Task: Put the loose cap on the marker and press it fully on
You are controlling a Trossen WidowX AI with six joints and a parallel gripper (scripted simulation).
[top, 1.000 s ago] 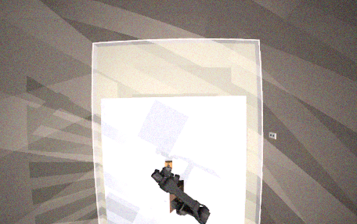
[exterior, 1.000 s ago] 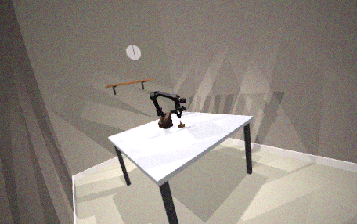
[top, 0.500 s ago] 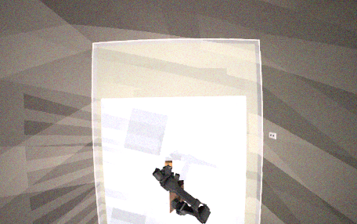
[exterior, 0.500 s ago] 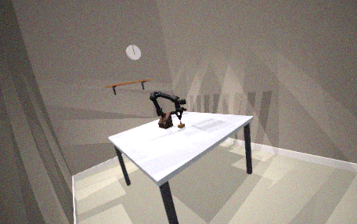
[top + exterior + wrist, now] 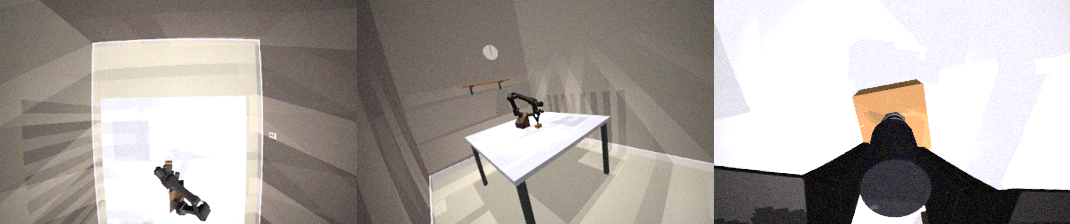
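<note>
My gripper tip is 10 mm below the dark marker cap. The rest, counted from my gripper tip: holder block (70 mm below).
</note>
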